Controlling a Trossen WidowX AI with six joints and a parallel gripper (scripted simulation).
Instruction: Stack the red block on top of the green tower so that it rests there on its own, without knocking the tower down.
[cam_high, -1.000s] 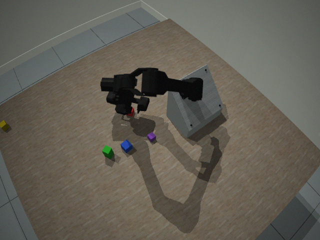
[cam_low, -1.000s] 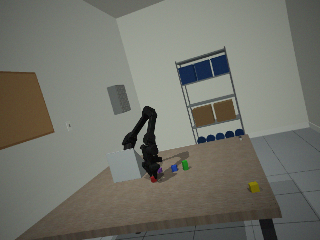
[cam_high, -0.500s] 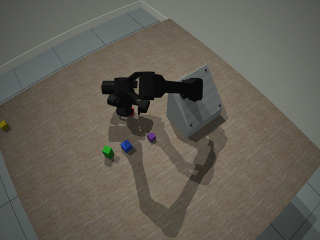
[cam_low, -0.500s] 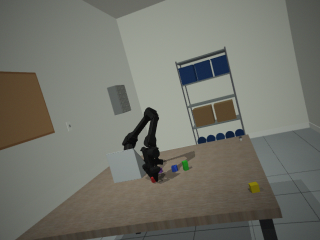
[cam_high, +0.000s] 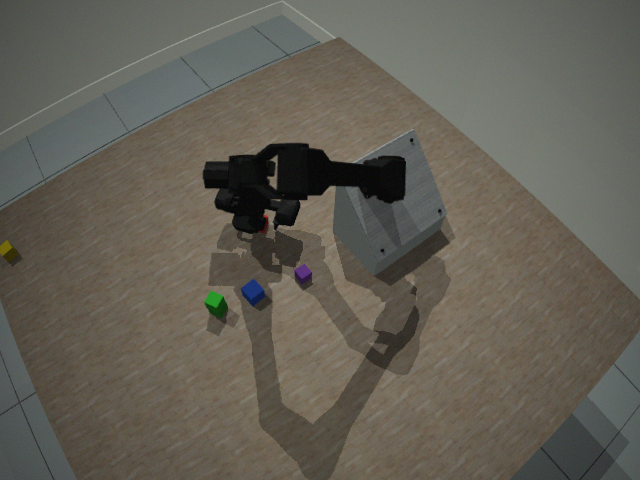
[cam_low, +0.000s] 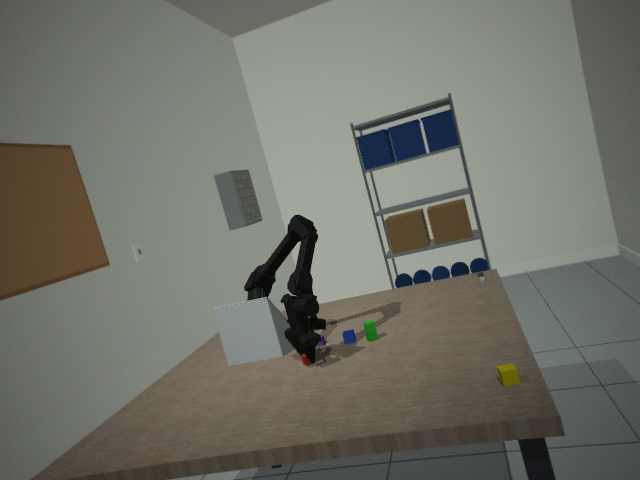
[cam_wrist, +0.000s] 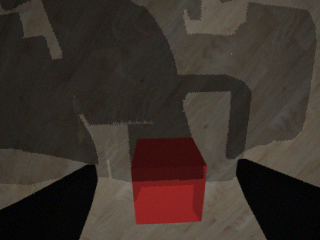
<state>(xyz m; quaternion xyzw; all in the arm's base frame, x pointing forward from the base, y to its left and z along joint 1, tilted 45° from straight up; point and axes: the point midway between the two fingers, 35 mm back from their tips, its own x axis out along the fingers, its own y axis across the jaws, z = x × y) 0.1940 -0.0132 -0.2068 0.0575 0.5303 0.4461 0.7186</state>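
The small red block lies 10 mm above my gripper tip. The rest, counted from my gripper tip: yellow block (570 mm ahead, 350 mm to the right, 10 mm above); blue block (140 mm to the left, 120 mm ahead, 10 mm above); purple block (170 mm to the left).
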